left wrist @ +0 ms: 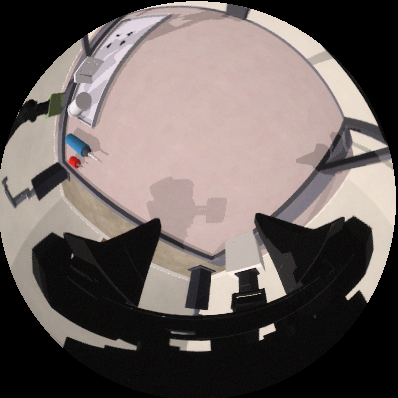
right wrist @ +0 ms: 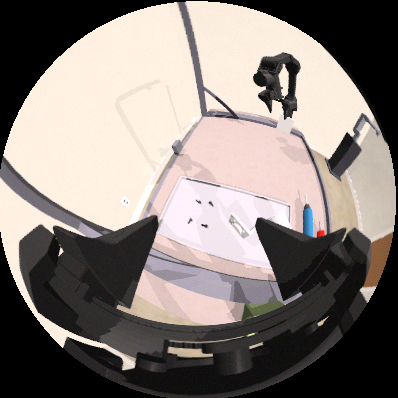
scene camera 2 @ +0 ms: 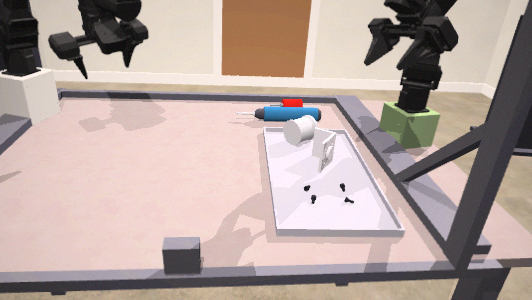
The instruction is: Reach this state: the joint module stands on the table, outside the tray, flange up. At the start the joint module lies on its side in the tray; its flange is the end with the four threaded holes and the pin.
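Seen in the pictures: left gripper, fingertip midpoint: (left wrist: 208, 220) (right wrist: 277, 115) (scene camera 2: 107, 72); right gripper, fingertip midpoint: (right wrist: 208, 221) (scene camera 2: 380, 66); left arm's base at its link origin: (left wrist: 247, 272) (right wrist: 287, 115) (scene camera 2: 21, 72); right arm's base at its link origin: (scene camera 2: 411, 108).
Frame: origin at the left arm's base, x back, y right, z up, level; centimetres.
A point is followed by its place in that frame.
The joint module (scene camera 2: 299, 132) @(x -70.7, y -7.9, z -7.3 cm) (left wrist: 80, 104) @(x -67.4, y -10.1, z -7.2 cm), a white cylinder, lies on its side at the back of the white tray (scene camera 2: 340, 232) @(x -84.0, y 21.9, z -10.8 cm) (left wrist: 135, 36) (right wrist: 175, 210) @(x -84.9, y 17.7, z -11.4 cm). A plain round end faces left in the scene view; the flange's holes and pin do not show. In the right wrist view the module (right wrist: 281, 219) @(x -70.6, y -10.9, z -5.5 cm) is partly hidden behind a finger. My left gripper (scene camera 2: 106, 72) @(x -28.7, y 4.5, z 4.8 cm) (left wrist: 208, 220) @(x -28.7, y 4.5, z 4.8 cm) is open and empty, high above the table's back left, far from the module. My right gripper (scene camera 2: 384, 65) @(x -85.9, y 1.9, z 12.9 cm) (right wrist: 208, 221) @(x -85.9, y 1.9, z 12.9 cm) is open and empty, high above and to the right of the tray.
A white angled bracket (scene camera 2: 318, 143) @(x -75.8, y -4.9, z -7.9 cm) (left wrist: 87, 70) stands in the tray beside the module, with several black screws (scene camera 2: 313, 199) @(x -78.1, y 13.9, z -10.8 cm) farther forward. A blue screwdriver (scene camera 2: 291, 114) @(x -65.7, y -22.9, z -9.0 cm) (left wrist: 76, 143) @(x -62.6, y -22.2, z -8.3 cm) (right wrist: 308, 220) @(x -62.7, y -22.6, z -8.0 cm) and a red one (scene camera 2: 292, 103) @(x -64.0, y -32.0, z -9.1 cm) (left wrist: 74, 162) @(x -61.8, y -31.4, z -8.9 cm) lie behind the tray. A grey block (scene camera 2: 181, 255) @(x -63.5, y 39.0, z -7.5 cm) is at the front edge.
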